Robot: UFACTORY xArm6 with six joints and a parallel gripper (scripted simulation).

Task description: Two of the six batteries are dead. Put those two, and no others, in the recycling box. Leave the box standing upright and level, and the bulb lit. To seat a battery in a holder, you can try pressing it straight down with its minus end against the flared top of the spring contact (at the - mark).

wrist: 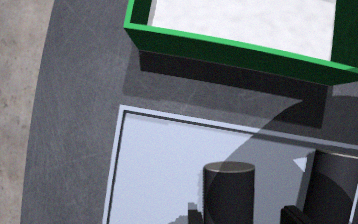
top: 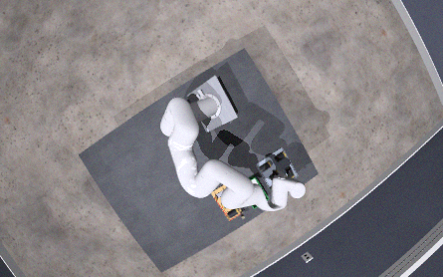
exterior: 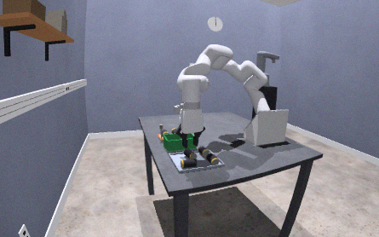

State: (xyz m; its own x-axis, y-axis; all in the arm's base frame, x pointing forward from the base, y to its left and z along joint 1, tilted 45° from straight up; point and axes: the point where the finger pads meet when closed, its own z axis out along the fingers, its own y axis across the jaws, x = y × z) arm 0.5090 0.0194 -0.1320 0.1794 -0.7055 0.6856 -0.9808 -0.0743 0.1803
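Right now my hand is 1 cm past the grey tray, 3 cm to the right of it and 7 cm above it. Also, from my hand: green recycling box (1 cm ahead, 15 cm to the right, 6 cm below).
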